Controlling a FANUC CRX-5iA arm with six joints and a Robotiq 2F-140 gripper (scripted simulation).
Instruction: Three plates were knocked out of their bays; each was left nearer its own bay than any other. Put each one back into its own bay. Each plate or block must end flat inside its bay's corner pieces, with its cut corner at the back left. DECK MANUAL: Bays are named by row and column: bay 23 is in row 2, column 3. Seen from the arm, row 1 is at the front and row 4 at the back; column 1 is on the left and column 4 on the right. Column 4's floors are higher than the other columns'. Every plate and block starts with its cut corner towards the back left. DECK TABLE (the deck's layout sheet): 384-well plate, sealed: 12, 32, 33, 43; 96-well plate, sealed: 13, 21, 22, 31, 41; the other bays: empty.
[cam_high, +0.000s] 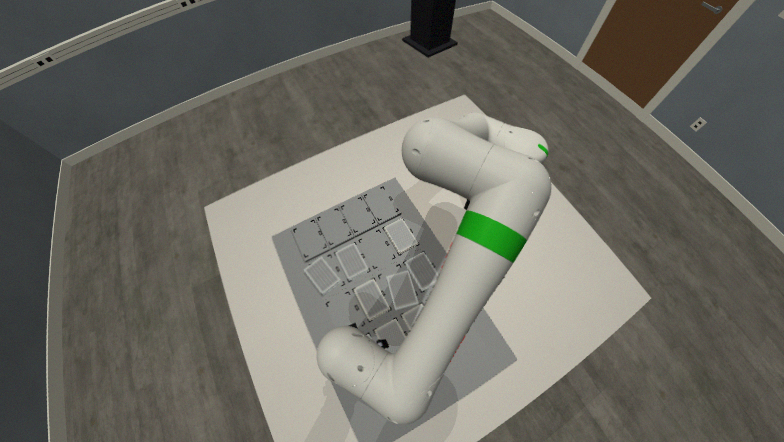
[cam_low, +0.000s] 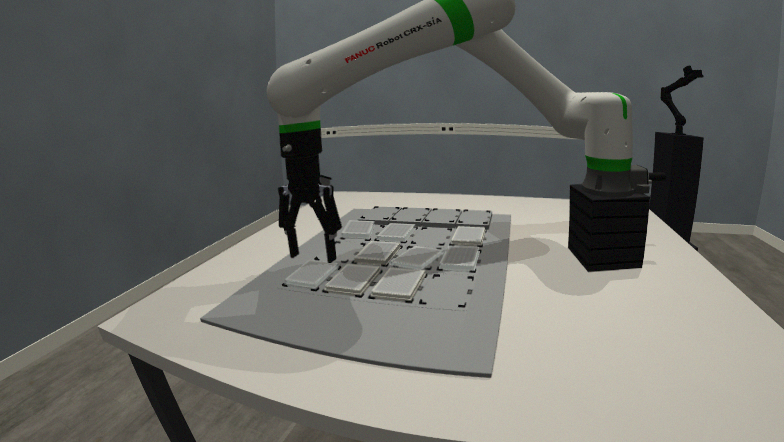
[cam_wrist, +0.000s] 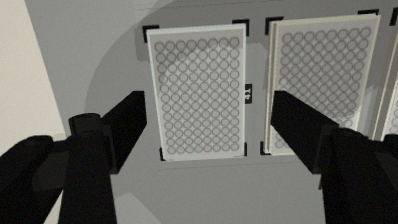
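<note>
Right now my hand is 230 mm past the plate, 100 mm to the left of it and 60 mm above it. Round my hand: label 43: 90 mm behind, 310 mm to the right, 70 mm below.
</note>
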